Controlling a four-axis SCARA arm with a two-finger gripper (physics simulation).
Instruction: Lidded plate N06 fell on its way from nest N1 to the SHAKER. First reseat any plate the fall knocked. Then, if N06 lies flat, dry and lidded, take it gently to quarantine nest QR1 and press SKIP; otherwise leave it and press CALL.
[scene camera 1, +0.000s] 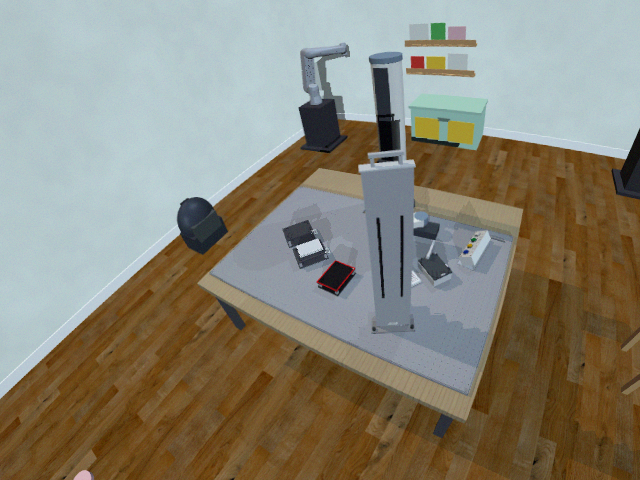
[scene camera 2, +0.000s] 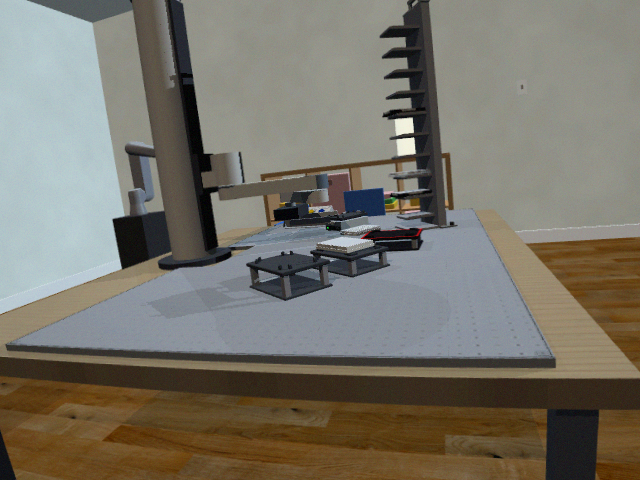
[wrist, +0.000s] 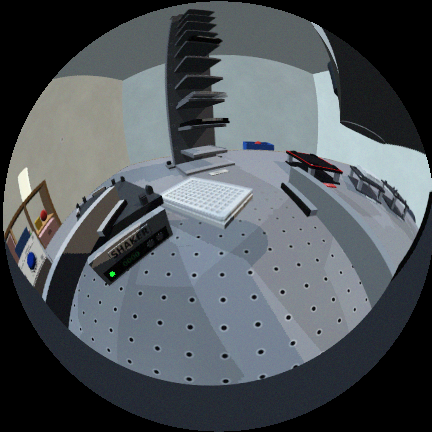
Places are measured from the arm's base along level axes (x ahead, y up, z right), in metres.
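Where they show: gripper, fingertip midpoint: (scene camera 2: 334, 216) (wrist: 198, 180); arm's base at its link origin: (scene camera 2: 195, 260).
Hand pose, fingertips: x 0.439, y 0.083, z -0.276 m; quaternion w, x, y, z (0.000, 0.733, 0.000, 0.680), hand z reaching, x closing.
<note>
Things, the pixels of their top centre, and the offset from my fingertips. "spot": a spot on its surface instead.
- white well plate at its top centre: (wrist: 202, 190) (scene camera 2: 360, 227) (scene camera 1: 406, 274) dx +0.091, dy -0.053, dz -0.011 m
- SHAKER at a spot on its surface: (wrist: 131, 246) spot: dx -0.028, dy -0.046, dz -0.071 m
- red-rimmed nest at its top centre: (scene camera 2: 391, 231) (wrist: 313, 156) (scene camera 1: 335, 274) dx +0.246, dy -0.024, dz +0.291 m
- white plate at its top centre: (scene camera 2: 343, 241) (wrist: 369, 171) (scene camera 1: 309, 246) dx +0.154, dy -0.003, dz +0.511 m
- empty dark nest at its top centre: (scene camera 2: 285, 257) (wrist: 395, 189) (scene camera 1: 297, 228) dx +0.057, dy -0.002, dz +0.664 m
- button panel at its top centre: (scene camera 2: 308, 207) (scene camera 1: 476, 241) dx -0.190, dy +0.014, dz -0.275 m
A white well plate (scene camera 1: 414, 279) (scene camera 2: 360, 229) (wrist: 207, 197), seemingly N06, lies flat on the perforated mat beside the SHAKER (scene camera 1: 434, 268) (wrist: 131, 246). Its upper rim looks like a lid; no liquid is visible around it. My gripper (wrist: 198, 180) is open and empty, low over the mat, its fingers well apart with the plate showing beyond and between them. The red-rimmed nest (scene camera 1: 336, 277) (scene camera 2: 392, 234) (wrist: 314, 161), seemingly QR1, holds no plate. Another white plate (scene camera 1: 310, 248) (scene camera 2: 344, 244) sits on a dark nest; its exact seating is unclear.
A tall shelf tower (scene camera 1: 390, 206) (scene camera 2: 434, 129) (wrist: 172, 100) stands behind the loose plate in the wrist view. An empty dark nest (scene camera 1: 299, 232) (scene camera 2: 287, 262) stands beside the occupied one. The button panel (scene camera 1: 475, 249) stands near the table edge. A blue bin (wrist: 258, 146) shows farther back.
</note>
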